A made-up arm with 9 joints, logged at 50 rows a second.
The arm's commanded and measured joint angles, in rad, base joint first. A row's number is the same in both.
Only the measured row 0 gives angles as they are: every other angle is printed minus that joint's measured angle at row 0.
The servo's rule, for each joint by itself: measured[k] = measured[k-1] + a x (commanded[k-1-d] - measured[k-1]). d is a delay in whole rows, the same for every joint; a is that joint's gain. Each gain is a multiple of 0.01, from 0.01 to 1. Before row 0 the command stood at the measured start. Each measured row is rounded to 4 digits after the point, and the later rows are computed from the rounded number. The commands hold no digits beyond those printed.
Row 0, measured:
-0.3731, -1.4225, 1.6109, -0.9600, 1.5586, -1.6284, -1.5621, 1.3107, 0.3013
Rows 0 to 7, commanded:
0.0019, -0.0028, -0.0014, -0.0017, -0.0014, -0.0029, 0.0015, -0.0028, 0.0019
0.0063, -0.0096, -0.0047, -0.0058, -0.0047, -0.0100, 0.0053, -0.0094, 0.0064
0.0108, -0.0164, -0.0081, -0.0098, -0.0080, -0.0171, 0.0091, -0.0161, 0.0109
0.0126, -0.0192, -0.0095, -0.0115, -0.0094, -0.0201, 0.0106, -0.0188, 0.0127
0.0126, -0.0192, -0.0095, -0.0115, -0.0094, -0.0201, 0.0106, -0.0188, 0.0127
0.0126, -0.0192, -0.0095, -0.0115, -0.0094, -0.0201, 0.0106, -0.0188, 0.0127
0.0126, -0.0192, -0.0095, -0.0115, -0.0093, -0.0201, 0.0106, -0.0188, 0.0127
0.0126, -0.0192, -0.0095, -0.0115, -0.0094, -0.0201, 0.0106, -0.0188, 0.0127
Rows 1 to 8, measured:
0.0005, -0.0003, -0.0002, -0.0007, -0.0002, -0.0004, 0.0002, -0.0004, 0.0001
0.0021, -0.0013, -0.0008, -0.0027, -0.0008, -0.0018, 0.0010, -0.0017, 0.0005
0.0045, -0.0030, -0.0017, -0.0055, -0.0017, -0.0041, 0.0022, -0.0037, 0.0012
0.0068, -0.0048, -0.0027, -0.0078, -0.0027, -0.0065, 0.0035, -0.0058, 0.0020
0.0084, -0.0064, -0.0036, -0.0092, -0.0036, -0.0085, 0.0046, -0.0076, 0.0027
0.0096, -0.0078, -0.0044, -0.0101, -0.0044, -0.0102, 0.0055, -0.0092, 0.0034
0.0104, -0.0091, -0.0051, -0.0106, -0.0050, -0.0117, 0.0063, -0.0105, 0.0041
0.0110, -0.0102, -0.0057, -0.0110, -0.0056, -0.0130, 0.0069, -0.0117, 0.0047
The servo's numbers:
d 0
a 0.28 0.11 0.13 0.39 0.13 0.15 0.15 0.14 0.07

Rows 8 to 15, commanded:
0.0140, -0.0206, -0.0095, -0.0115, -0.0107, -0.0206, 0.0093, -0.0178, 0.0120
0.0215, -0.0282, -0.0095, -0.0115, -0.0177, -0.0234, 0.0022, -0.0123, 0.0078
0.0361, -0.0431, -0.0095, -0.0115, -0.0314, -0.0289, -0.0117, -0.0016, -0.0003
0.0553, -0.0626, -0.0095, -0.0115, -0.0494, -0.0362, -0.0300, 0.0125, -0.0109
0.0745, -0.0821, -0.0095, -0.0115, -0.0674, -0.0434, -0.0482, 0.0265, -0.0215
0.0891, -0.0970, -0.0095, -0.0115, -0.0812, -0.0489, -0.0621, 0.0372, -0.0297
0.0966, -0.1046, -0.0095, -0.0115, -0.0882, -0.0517, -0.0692, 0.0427, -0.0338
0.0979, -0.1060, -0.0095, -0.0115, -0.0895, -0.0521, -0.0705, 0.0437, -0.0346
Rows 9 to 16, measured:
0.0118, -0.0113, -0.0062, -0.0112, -0.0063, -0.0141, 0.0073, -0.0126, 0.0052
0.0145, -0.0132, -0.0066, -0.0113, -0.0078, -0.0155, 0.0065, -0.0126, 0.0054
0.0205, -0.0165, -0.0070, -0.0114, -0.0109, -0.0175, 0.0038, -0.0111, 0.0050
0.0302, -0.0216, -0.0073, -0.0114, -0.0159, -0.0203, -0.0013, -0.0078, 0.0039
0.0426, -0.0283, -0.0076, -0.0114, -0.0226, -0.0238, -0.0083, -0.0030, 0.0021
0.0556, -0.0359, -0.0078, -0.0114, -0.0302, -0.0276, -0.0164, 0.0026, -0.0001
0.0671, -0.0435, -0.0080, -0.0114, -0.0377, -0.0312, -0.0243, 0.0082, -0.0025
0.0757, -0.0504, -0.0082, -0.0114, -0.0444, -0.0343, -0.0312, 0.0132, -0.0047

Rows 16 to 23, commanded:
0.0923, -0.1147, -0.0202, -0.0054, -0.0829, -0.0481, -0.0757, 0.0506, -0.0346
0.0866, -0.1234, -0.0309, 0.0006, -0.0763, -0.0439, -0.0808, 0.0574, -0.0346
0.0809, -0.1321, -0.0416, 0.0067, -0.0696, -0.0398, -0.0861, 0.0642, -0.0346
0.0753, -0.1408, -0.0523, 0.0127, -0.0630, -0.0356, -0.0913, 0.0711, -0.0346
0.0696, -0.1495, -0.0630, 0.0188, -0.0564, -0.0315, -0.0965, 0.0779, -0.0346
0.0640, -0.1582, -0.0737, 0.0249, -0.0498, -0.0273, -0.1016, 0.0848, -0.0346
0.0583, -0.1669, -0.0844, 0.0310, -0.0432, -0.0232, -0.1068, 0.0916, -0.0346
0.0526, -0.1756, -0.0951, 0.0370, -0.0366, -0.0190, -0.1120, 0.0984, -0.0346
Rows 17 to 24, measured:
0.0803, -0.0575, -0.0098, -0.0091, -0.0494, -0.0364, -0.0379, 0.0184, -0.0068
0.0821, -0.0647, -0.0125, -0.0053, -0.0529, -0.0375, -0.0443, 0.0239, -0.0087
0.0818, -0.0721, -0.0163, -0.0006, -0.0551, -0.0378, -0.0506, 0.0295, -0.0105
0.0800, -0.0797, -0.0210, 0.0046, -0.0561, -0.0375, -0.0567, 0.0353, -0.0122
0.0771, -0.0874, -0.0265, 0.0101, -0.0561, -0.0366, -0.0627, 0.0413, -0.0138
0.0734, -0.0952, -0.0326, 0.0159, -0.0553, -0.0352, -0.0685, 0.0474, -0.0153
0.0692, -0.1031, -0.0393, 0.0218, -0.0537, -0.0334, -0.0742, 0.0536, -0.0167
0.0646, -0.1111, -0.0466, 0.0277, -0.0515, -0.0312, -0.0799, 0.0599, -0.0180

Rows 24 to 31, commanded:
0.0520, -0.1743, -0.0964, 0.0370, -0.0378, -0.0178, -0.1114, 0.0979, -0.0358
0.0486, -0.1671, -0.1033, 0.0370, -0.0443, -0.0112, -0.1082, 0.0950, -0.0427
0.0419, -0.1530, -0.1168, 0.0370, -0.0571, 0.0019, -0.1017, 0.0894, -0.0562
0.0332, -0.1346, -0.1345, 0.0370, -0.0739, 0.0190, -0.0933, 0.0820, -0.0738
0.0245, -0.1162, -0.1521, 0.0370, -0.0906, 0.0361, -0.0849, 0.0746, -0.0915
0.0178, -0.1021, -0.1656, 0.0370, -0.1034, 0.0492, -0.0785, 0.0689, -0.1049
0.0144, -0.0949, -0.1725, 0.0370, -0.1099, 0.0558, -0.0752, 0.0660, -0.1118
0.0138, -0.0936, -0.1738, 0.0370, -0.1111, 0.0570, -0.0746, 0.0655, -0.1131
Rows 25 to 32, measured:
0.0611, -0.1181, -0.0531, 0.0313, -0.0497, -0.0292, -0.0846, 0.0652, -0.0192
0.0576, -0.1235, -0.0596, 0.0335, -0.0490, -0.0265, -0.0881, 0.0694, -0.0208
0.0532, -0.1267, -0.0670, 0.0349, -0.0501, -0.0222, -0.0901, 0.0722, -0.0233
0.0476, -0.1276, -0.0758, 0.0357, -0.0532, -0.0160, -0.0906, 0.0736, -0.0268
0.0411, -0.1263, -0.0857, 0.0362, -0.0581, -0.0082, -0.0897, 0.0737, -0.0313
0.0346, -0.1236, -0.0961, 0.0365, -0.0640, 0.0004, -0.0880, 0.0730, -0.0365
0.0289, -0.1204, -0.1060, 0.0367, -0.0700, 0.0087, -0.0861, 0.0720, -0.0418
0.0247, -0.1175, -0.1148, 0.0368, -0.0753, 0.0159, -0.0844, 0.0711, -0.0468

